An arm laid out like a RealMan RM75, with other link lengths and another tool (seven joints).
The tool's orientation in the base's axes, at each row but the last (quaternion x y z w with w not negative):
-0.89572, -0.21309, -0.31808, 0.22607
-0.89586, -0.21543, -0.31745, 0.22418
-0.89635, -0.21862, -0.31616, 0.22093
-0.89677, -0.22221, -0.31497, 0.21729
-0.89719, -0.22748, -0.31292, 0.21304
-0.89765, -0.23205, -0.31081, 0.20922
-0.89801, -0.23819, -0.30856, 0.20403
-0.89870, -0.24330, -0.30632, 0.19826
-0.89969, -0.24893, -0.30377, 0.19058
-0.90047, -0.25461, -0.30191, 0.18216
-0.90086, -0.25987, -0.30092, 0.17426
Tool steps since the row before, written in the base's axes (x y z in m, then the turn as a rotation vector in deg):
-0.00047, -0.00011, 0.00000, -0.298, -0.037, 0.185
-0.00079, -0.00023, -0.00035, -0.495, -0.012, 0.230
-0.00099, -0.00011, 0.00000, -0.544, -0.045, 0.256
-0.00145, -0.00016, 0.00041, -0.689, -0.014, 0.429
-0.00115, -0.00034, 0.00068, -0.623, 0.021, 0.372
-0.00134, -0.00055, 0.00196, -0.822, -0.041, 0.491
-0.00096, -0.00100, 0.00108, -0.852, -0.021, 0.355
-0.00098, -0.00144, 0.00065, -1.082, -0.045, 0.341
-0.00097, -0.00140, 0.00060, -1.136, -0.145, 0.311
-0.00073, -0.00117, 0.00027, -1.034, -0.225, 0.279
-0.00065, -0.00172, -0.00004, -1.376, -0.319, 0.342
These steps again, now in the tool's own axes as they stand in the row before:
-0.00036, -0.00016, -0.00028, -0.096, -0.177, -0.290
-0.00085, -0.00014, -0.00025, -0.199, -0.313, -0.401
-0.00073, -0.00044, -0.00052, -0.225, -0.319, -0.460
-0.00079, -0.00075, -0.00105, -0.204, -0.465, -0.633
-0.00045, -0.00051, -0.00120, -0.186, -0.444, -0.544
0.00019, -0.00074, -0.00231, -0.265, -0.530, -0.753
-0.00027, 0.00003, -0.00174, -0.368, -0.533, -0.658
-0.00071, 0.00047, -0.00165, -0.544, -0.639, -0.764
-0.00075, 0.00046, -0.00158, -0.634, -0.583, -0.816
-0.00074, 0.00048, -0.00110, -0.612, -0.456, -0.784
-0.00109, 0.00102, -0.00107, -0.840, -0.586, -1.031

